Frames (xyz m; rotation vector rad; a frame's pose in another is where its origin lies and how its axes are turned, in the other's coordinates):
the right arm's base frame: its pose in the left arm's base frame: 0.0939 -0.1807 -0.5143 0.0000 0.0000 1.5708
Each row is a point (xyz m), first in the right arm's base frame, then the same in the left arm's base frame.
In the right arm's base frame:
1: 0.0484 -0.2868 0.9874
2: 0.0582 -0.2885 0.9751
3: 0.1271 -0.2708 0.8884
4: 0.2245 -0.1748 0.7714
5: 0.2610 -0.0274 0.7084
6: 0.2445 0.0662 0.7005
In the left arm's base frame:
1: 0.3807 -0.1323 0.4731
2: 0.3824 -0.1225 0.4608
3: 0.3647 -0.0536 0.3741
4: 0.2687 0.0438 0.2571
5: 0.1213 0.0803 0.1941
6: 0.0277 0.0638 0.1862

